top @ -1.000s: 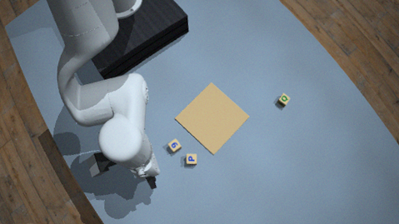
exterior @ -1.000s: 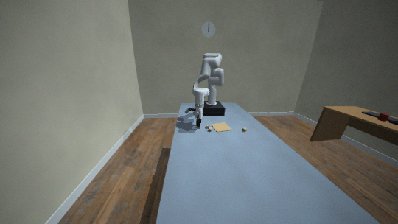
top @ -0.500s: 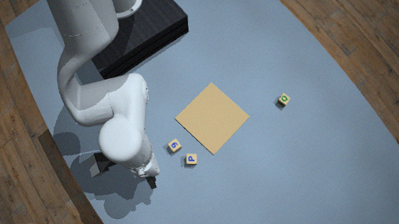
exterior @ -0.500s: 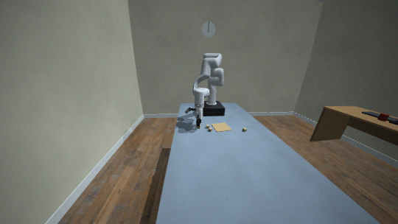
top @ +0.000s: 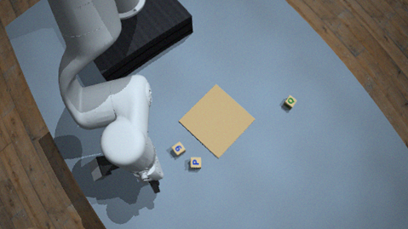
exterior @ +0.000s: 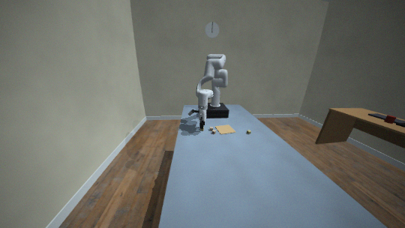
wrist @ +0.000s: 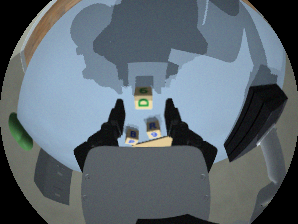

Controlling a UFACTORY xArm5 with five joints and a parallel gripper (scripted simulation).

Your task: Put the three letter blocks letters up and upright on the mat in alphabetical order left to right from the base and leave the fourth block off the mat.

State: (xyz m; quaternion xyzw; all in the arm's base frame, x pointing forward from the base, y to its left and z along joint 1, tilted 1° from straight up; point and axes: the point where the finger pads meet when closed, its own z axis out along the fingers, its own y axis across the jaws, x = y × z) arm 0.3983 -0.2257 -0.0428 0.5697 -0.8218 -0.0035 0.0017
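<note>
Right now the block is 40 mm below my hand. The rest, counted from my hand: tan mat: 20 mm ahead, 200 mm to the left, 50 mm below.
</note>
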